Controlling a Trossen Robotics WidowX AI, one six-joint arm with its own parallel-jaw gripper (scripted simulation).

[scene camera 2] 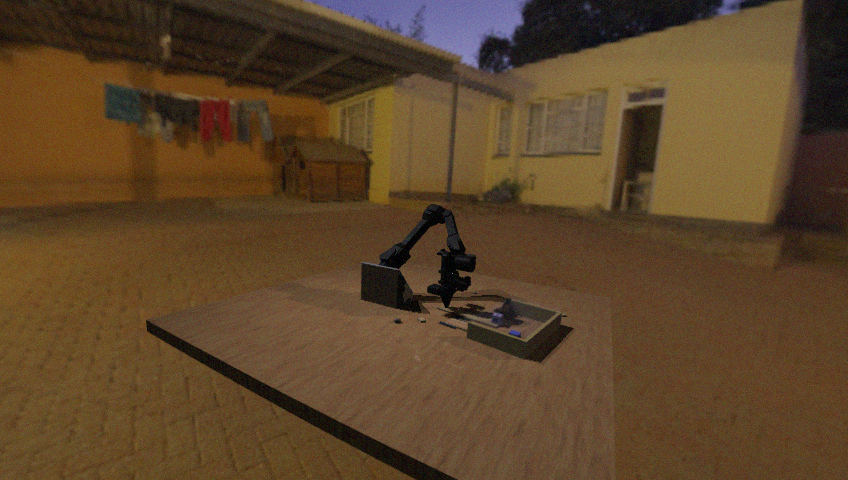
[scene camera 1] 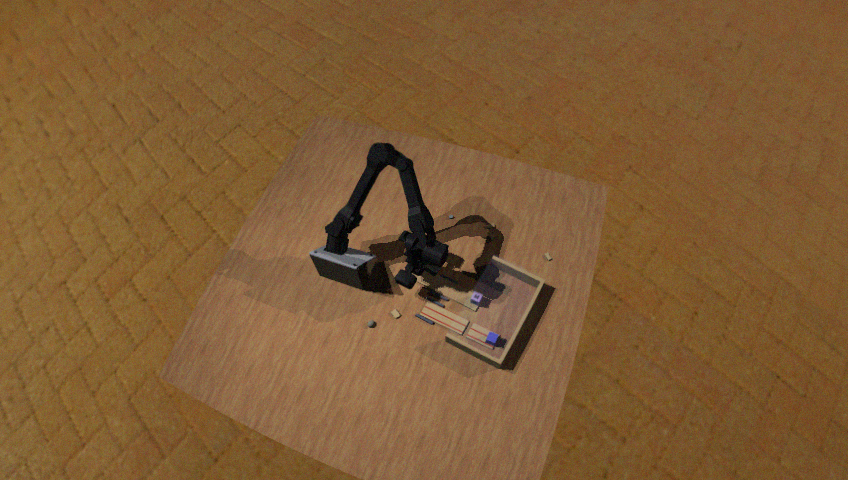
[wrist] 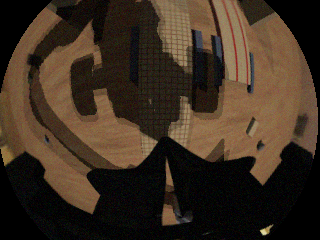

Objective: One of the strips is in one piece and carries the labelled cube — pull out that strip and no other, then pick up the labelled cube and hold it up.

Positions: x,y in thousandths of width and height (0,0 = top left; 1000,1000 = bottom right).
Labels:
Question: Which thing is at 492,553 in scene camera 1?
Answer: My gripper.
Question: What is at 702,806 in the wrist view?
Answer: My gripper.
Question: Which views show my gripper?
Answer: Scene camera 2, scene camera 1 and the wrist view: all of them.

